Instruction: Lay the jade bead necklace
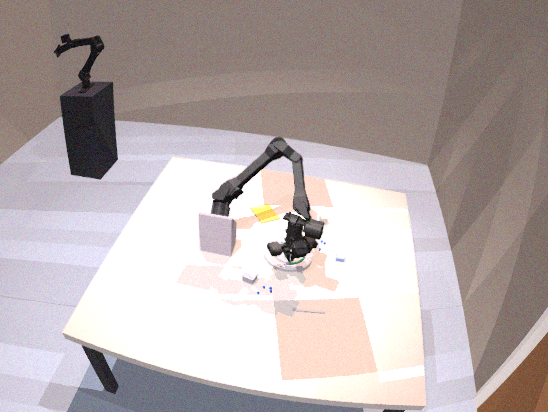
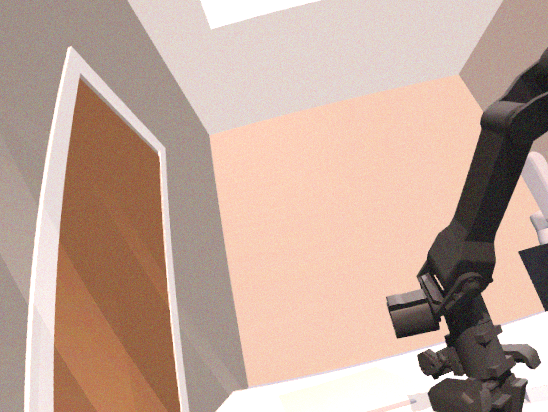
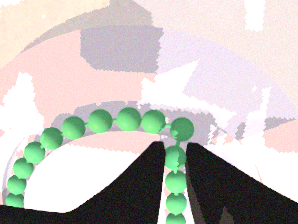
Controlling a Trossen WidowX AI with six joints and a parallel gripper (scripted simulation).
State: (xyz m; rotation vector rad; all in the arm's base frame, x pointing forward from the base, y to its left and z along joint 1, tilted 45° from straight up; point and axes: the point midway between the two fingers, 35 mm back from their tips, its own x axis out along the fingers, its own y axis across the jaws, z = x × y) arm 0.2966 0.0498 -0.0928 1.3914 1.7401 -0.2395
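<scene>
The round white bead board is 1 cm behind my gripper tip, 5 cm to the left of it and 1 cm below it. The rest, counted from my gripper tip: thin rod: 10 cm ahead, 24 cm to the right, 1 cm below; then blue block: 20 cm ahead, 8 cm to the left, 1 cm below; then cream block: 11 cm ahead, 30 cm to the left.
</scene>
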